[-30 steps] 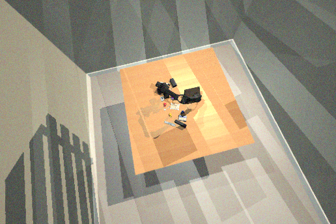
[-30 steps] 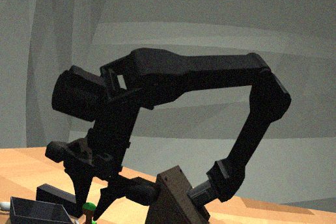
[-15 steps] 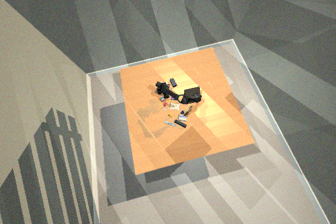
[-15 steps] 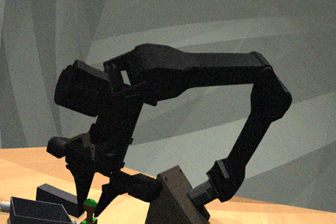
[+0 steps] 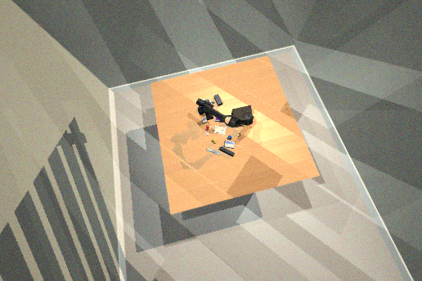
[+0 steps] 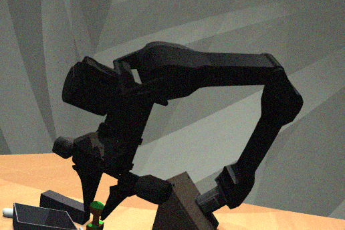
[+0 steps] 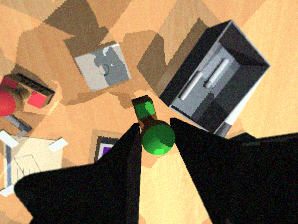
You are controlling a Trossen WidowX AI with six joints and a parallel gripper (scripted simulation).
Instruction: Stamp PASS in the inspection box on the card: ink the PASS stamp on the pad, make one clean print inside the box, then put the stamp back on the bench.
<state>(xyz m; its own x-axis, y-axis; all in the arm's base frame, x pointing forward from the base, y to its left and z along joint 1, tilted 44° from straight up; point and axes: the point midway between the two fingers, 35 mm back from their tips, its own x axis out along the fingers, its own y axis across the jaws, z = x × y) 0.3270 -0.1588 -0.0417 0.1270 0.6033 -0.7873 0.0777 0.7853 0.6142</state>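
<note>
My gripper tip is 100 mm past the purple ink pad, 60 mm to the right of it and 80 mm above it. Also, from my gripper tip: red stamp 40 mm ahead, 120 mm to the left, 70 mm below; then dark tray 90 mm to the right, 80 mm below; then green stamp 20 mm below.
</note>
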